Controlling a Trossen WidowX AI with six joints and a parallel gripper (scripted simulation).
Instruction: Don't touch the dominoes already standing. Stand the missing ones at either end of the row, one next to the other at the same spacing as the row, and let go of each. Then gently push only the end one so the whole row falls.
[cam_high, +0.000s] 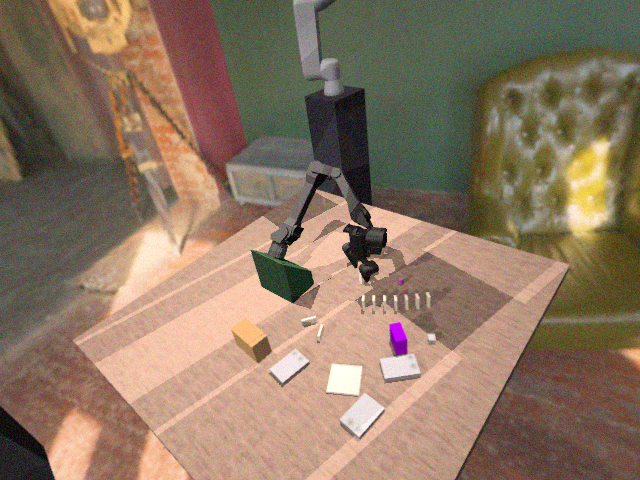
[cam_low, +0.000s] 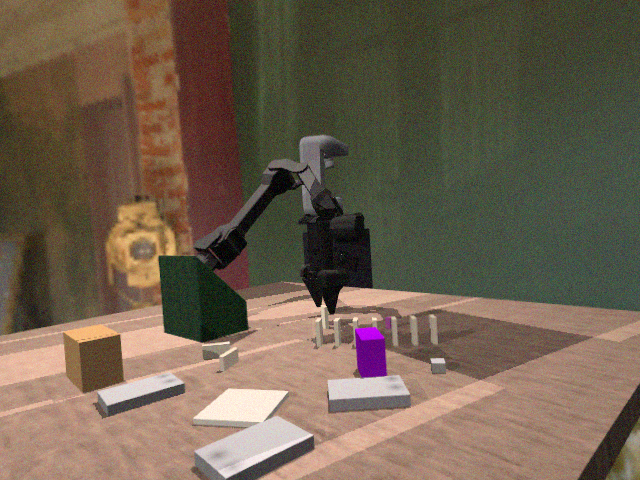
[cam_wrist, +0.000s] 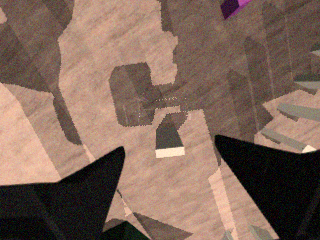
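My gripper tip is now 350 mm to the left of the white slab, 240 mm short of it and 40 mm above it. The rest, counted from my gripper tip: purple block 280 mm ahead, 150 mm to the right, 10 mm below; tiny purple cube 120 mm ahead, 90 mm to the left, 30 mm below; small grey cube 350 mm ahead, 70 mm to the right, 30 mm below.
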